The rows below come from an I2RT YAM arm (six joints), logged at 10 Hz.
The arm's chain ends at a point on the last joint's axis. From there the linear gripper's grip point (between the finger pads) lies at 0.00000 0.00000 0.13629 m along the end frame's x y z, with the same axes.
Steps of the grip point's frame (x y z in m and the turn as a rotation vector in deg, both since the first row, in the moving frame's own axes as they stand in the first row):
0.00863 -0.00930 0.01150 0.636 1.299 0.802
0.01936 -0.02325 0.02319 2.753 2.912 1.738
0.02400 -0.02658 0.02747 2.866 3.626 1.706
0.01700 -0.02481 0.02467 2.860 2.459 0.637
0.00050 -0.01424 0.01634 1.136 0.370 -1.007
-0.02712 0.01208 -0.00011 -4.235 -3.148 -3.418
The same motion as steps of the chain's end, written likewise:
0.00553 -0.00781 0.01154 0.636 1.299 0.802
0.01234 -0.01681 0.02352 2.753 2.912 1.738
0.01528 -0.01990 0.02791 2.866 3.626 1.706
0.01112 -0.01804 0.02497 2.860 2.459 0.637
-0.00036 -0.01153 0.01637 1.136 0.370 -1.007
-0.01995 0.00180 0.00047 -4.235 -3.148 -3.418

